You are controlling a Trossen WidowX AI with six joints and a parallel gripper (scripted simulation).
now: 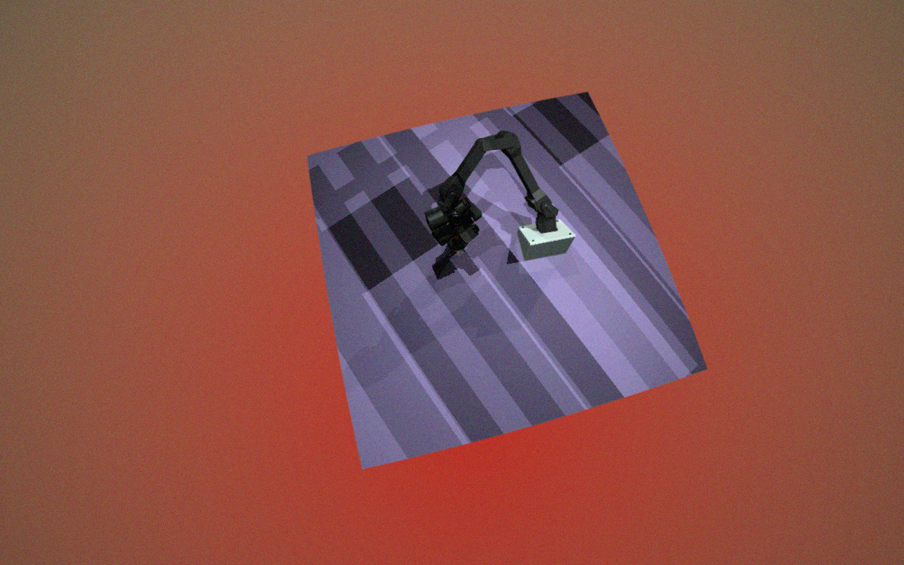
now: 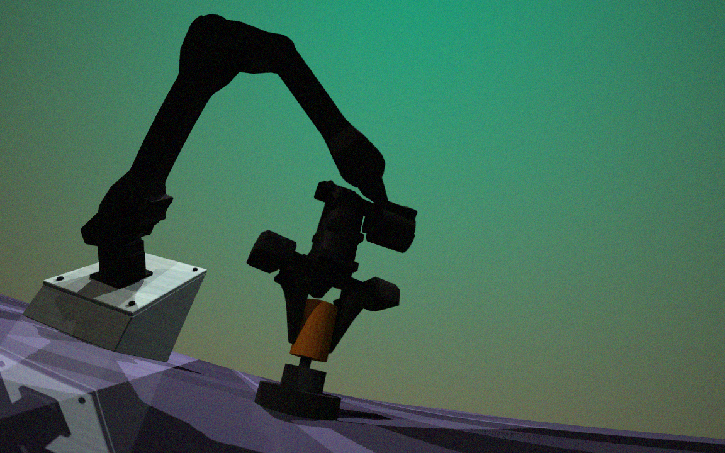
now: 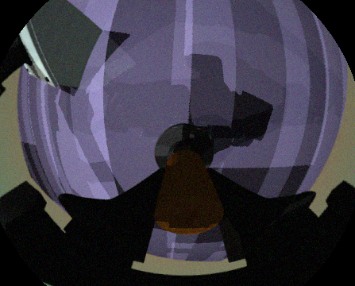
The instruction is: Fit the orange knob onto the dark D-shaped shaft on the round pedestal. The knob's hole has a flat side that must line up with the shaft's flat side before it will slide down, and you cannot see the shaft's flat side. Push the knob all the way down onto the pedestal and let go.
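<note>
My gripper tip is now 30 mm above the dark round pedestal. From my gripper tip the other things lie so: orange knob: 20 mm above.
</note>
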